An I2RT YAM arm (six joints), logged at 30 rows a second.
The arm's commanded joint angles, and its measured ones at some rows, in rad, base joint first. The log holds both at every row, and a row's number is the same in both.
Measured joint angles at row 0: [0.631 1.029 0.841 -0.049 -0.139 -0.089]
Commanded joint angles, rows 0 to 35: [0.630 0.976 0.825 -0.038 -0.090 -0.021]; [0.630 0.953 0.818 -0.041 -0.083 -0.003]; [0.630 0.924 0.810 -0.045 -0.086 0.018]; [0.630 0.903 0.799 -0.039 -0.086 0.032]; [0.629 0.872 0.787 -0.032 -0.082 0.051]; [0.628 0.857 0.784 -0.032 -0.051 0.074]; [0.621 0.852 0.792 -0.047 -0.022 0.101]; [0.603 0.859 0.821 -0.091 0.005 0.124]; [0.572 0.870 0.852 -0.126 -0.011 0.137]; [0.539 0.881 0.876 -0.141 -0.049 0.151]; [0.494 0.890 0.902 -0.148 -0.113 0.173]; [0.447 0.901 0.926 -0.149 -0.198 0.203]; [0.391 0.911 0.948 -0.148 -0.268 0.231]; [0.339 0.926 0.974 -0.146 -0.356 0.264]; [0.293 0.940 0.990 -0.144 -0.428 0.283]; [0.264 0.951 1.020 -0.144 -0.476 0.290]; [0.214 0.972 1.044 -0.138 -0.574 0.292]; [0.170 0.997 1.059 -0.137 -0.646 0.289]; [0.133 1.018 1.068 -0.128 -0.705 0.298]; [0.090 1.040 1.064 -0.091 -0.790 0.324]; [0.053 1.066 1.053 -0.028 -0.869 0.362]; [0.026 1.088 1.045 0.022 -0.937 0.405]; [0.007 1.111 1.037 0.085 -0.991 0.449]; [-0.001 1.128 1.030 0.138 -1.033 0.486]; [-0.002 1.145 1.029 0.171 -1.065 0.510]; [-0.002 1.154 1.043 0.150 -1.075 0.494]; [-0.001 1.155 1.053 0.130 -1.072 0.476]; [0.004 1.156 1.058 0.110 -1.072 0.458]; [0.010 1.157 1.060 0.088 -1.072 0.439]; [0.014 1.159 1.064 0.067 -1.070 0.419]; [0.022 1.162 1.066 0.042 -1.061 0.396]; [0.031 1.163 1.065 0.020 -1.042 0.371]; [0.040 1.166 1.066 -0.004 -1.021 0.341]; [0.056 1.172 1.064 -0.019 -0.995 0.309]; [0.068 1.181 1.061 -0.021 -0.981 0.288]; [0.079 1.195 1.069 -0.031 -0.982 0.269]
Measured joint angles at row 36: [0.058 1.176 1.057 0.007 -1.000 0.356]
